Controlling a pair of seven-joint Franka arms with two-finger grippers.
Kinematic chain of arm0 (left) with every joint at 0, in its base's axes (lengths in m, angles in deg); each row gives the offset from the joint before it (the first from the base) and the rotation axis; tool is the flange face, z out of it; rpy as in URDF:
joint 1: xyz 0 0 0.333 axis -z
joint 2: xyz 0 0 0 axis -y
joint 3: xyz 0 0 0.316 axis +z
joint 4: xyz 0.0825 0 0 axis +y
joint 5: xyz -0.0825 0 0.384 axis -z
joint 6: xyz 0 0 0 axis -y
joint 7: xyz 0.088 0 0 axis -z
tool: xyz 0 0 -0.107 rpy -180 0 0
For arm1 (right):
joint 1: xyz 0 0 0.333 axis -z
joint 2: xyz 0 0 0 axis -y
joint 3: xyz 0 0 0.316 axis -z
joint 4: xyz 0.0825 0 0 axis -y
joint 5: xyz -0.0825 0 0.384 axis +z
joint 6: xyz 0 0 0 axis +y
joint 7: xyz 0.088 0 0 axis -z
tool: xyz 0 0 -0.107 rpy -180 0 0
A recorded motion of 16 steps. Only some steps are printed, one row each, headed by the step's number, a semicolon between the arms.
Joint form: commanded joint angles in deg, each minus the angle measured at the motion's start. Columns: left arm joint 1, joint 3, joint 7, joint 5, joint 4, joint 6, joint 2; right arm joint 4, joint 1, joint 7, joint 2, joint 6, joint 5, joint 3.
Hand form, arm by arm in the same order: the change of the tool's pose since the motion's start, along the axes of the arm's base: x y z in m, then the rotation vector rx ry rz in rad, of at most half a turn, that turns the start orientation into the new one. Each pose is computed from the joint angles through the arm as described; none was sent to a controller.
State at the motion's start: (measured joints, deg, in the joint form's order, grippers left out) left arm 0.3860 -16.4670 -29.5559 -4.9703 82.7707 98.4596 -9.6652; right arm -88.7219 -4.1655 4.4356 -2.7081 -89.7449 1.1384 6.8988
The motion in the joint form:
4: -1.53 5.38 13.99 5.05 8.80 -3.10 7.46; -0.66 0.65 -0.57 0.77 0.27 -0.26 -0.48
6: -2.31 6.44 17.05 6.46 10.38 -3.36 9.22; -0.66 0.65 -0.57 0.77 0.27 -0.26 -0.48
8: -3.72 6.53 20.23 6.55 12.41 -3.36 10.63; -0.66 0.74 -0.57 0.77 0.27 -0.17 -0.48
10: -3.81 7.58 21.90 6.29 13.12 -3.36 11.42; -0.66 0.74 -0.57 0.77 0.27 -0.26 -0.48
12: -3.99 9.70 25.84 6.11 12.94 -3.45 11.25; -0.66 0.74 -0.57 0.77 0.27 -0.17 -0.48
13: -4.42 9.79 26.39 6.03 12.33 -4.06 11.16; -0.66 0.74 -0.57 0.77 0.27 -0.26 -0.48
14: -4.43 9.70 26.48 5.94 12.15 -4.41 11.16; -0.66 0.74 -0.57 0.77 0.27 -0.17 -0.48
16: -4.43 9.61 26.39 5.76 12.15 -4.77 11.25; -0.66 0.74 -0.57 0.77 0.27 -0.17 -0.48
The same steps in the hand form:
4: -0.0330 0.0597 -0.0050 -0.0096 0.0914 -0.1224; -0.0047 -0.0025 0.0017 -0.0022 0.0029 0.0071
6: -0.0404 0.0753 -0.0014 -0.0255 0.0942 -0.1430; -0.0047 -0.0025 0.0017 -0.0022 0.0029 0.0071
8: -0.0468 0.0896 -0.0048 -0.0198 0.1041 -0.1718; -0.0048 -0.0032 0.0017 -0.0006 0.0028 0.0055
10: -0.0498 0.1010 -0.0032 -0.0125 0.1022 -0.1810; -0.0048 -0.0034 0.0017 -0.0022 0.0029 0.0055
12: -0.0472 0.1237 -0.0034 -0.0083 0.1024 -0.2097; -0.0048 -0.0032 0.0017 -0.0006 0.0028 0.0055
13: -0.0471 0.1288 -0.0001 -0.0070 0.1039 -0.2105; -0.0048 -0.0034 0.0017 -0.0022 0.0029 0.0055
14: -0.0477 0.1282 0.0009 -0.0054 0.1070 -0.2135; -0.0048 -0.0032 0.0017 -0.0006 0.0028 0.0055
16: -0.0488 0.1277 0.0012 -0.0023 0.1119 -0.2136; -0.0048 -0.0032 0.0017 -0.0006 0.0028 0.0055

